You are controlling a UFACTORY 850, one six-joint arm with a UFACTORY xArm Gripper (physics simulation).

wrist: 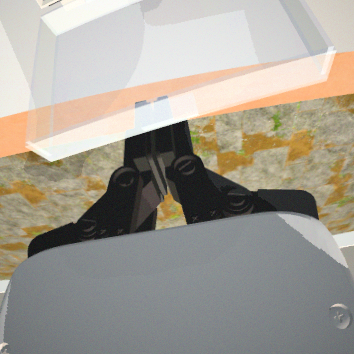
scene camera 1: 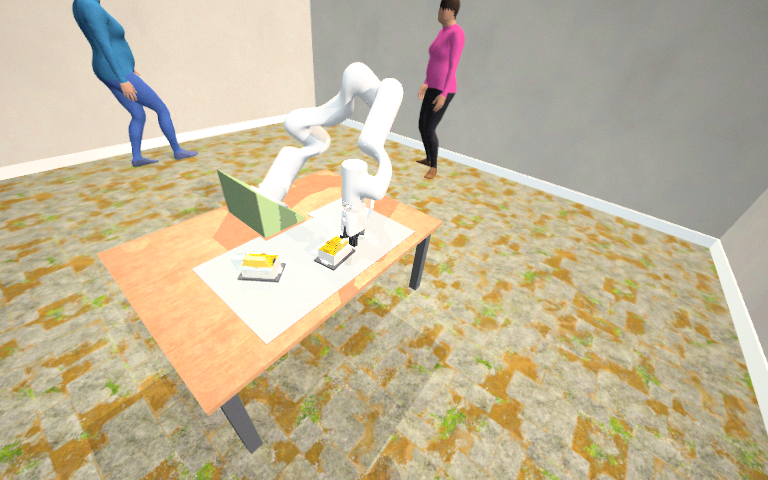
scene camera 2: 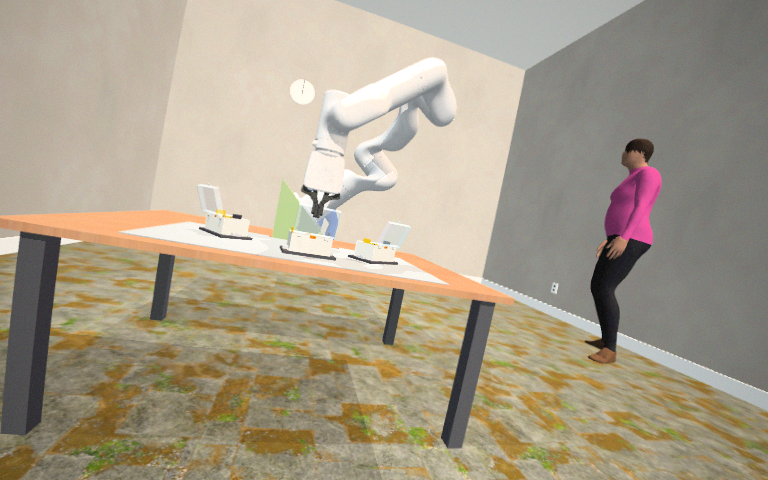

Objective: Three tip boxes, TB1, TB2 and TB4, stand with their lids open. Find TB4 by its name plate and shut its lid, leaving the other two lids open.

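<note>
Three tip boxes stand with lids up. The middle box (scene camera 1: 335, 252) (scene camera 2: 310, 243) has its clear lid (wrist: 200, 45) raised beside my gripper (scene camera 1: 353, 242) (scene camera 2: 317, 215) (wrist: 152, 103). My gripper is shut and empty, pointing down; its fingertips show through that lid in the wrist view. Whether they touch it I cannot tell. Another box (scene camera 1: 260, 267) has a raised lid. In scene camera 2, the left box (scene camera 2: 227, 225) has its lid (scene camera 2: 210, 198) upright, and the right box (scene camera 2: 375, 250) has its lid (scene camera 2: 395, 234) tilted back. In scene camera 1 the third box is hidden behind my gripper. No name plate is readable.
The boxes stand on a pale mat (scene camera 1: 271, 316) on the wooden table (scene camera 1: 152, 294) (scene camera 2: 113, 221). A green panel (scene camera 1: 243, 203) (scene camera 2: 286, 212) stands near the arm's base. A person in pink (scene camera 1: 444, 59) (scene camera 2: 634, 209) and one in blue (scene camera 1: 110, 48) stand away from the table.
</note>
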